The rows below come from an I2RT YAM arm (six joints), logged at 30 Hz.
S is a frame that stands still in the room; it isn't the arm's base.
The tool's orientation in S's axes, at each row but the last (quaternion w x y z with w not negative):
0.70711, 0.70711, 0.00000, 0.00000
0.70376, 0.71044, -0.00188, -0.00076
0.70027, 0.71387, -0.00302, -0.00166
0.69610, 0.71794, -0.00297, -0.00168
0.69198, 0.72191, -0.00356, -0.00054
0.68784, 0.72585, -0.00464, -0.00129
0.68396, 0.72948, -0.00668, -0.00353
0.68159, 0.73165, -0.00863, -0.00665
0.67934, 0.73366, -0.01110, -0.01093
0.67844, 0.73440, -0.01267, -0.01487
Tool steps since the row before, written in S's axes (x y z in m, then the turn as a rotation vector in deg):
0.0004, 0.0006, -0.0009, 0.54, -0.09, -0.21
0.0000, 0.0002, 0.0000, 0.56, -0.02, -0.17
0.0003, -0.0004, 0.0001, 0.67, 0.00, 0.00
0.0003, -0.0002, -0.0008, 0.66, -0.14, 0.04
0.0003, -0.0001, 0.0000, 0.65, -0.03, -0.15
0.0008, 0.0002, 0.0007, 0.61, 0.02, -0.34
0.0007, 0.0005, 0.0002, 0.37, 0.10, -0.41
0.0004, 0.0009, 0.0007, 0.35, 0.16, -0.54
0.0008, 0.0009, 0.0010, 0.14, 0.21, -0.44
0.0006, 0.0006, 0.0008, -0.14, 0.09, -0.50
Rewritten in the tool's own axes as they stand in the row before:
0.0004, -0.0009, -0.0006, 0.54, -0.21, 0.09
0.0000, 0.0000, -0.0002, 0.56, -0.17, 0.02
0.0003, 0.0001, 0.0004, 0.67, 0.00, 0.00
0.0003, -0.0008, 0.0002, 0.66, 0.04, 0.13
0.0003, 0.0000, 0.0001, 0.65, -0.15, 0.03
0.0008, 0.0007, -0.0002, 0.61, -0.34, -0.01
0.0007, 0.0002, -0.0005, 0.37, -0.42, -0.08
0.0004, 0.0006, -0.0010, 0.35, -0.55, -0.13
0.0008, 0.0009, -0.0010, 0.13, -0.46, -0.18
0.0006, 0.0008, -0.0007, -0.14, -0.51, -0.04

